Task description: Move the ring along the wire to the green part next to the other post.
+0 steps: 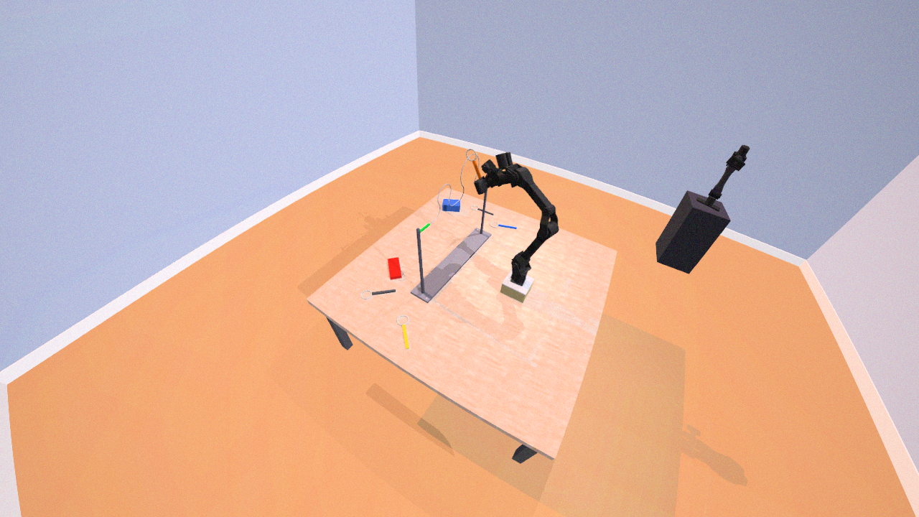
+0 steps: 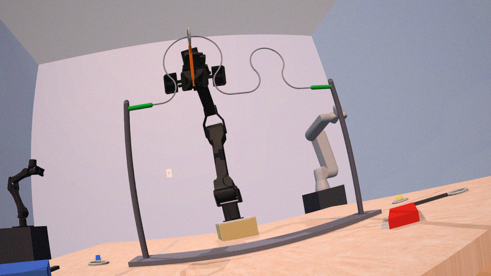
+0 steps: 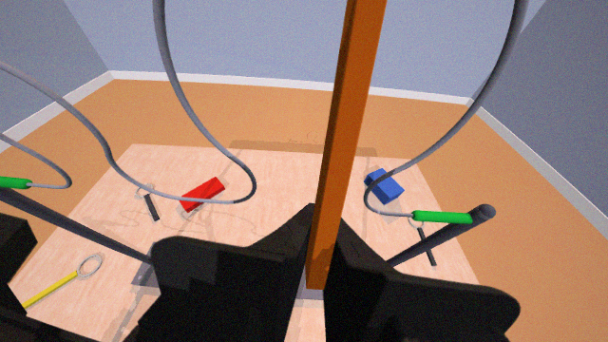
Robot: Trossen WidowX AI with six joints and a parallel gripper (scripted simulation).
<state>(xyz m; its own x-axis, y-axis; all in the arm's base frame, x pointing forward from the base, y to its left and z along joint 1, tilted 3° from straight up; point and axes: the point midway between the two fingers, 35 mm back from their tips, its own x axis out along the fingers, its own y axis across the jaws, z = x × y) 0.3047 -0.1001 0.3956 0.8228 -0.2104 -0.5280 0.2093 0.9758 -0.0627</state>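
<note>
The wire rig is 50 mm ahead of my gripper tip, 100 mm to the left of it and 160 mm below it. Round my gripper tip: orange-handled ring: 20 mm ahead, 90 mm above; then red block: 300 mm ahead, 320 mm to the left, 440 mm below; then blue-handled ring: 60 mm behind, 340 mm to the right, 450 mm below.
</note>
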